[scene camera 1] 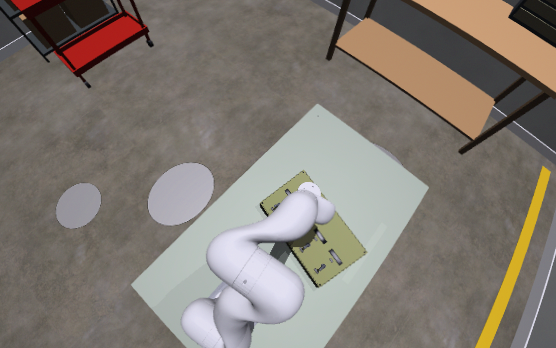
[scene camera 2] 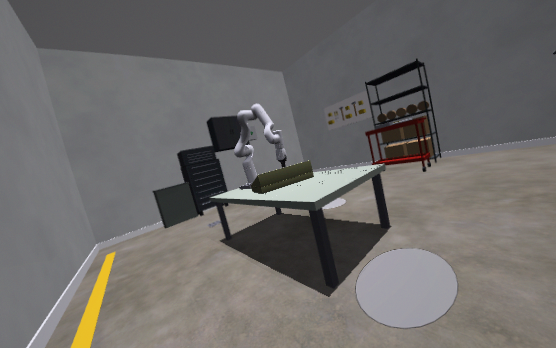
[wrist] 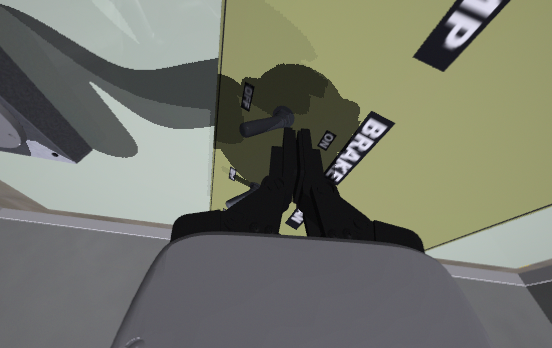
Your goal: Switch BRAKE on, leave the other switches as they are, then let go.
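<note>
The olive switch panel (scene camera 1: 347,238) (scene camera 2: 286,177) (wrist: 450,150) lies on the table. In the wrist view the BRAKE label (wrist: 361,147) stands beside a dark lever (wrist: 264,125); its tip points left, away from the ON label (wrist: 327,140), and lies below the OFF label (wrist: 247,96). My gripper (wrist: 293,145) (scene camera 2: 283,164) is shut with nothing between its fingers. Its fingertips appear just right of the lever's base, on the ON side; whether they touch it I cannot tell. In scene camera 1 the arm hides the gripper.
Another lever (wrist: 240,196) and a partly hidden label (wrist: 295,219) show beside the fingers in the wrist view. A label ending in MP (wrist: 465,30) is at the upper right. More levers (scene camera 1: 320,268) stand on the panel. The pale table (scene camera 1: 350,145) (scene camera 2: 345,182) carries the panel.
</note>
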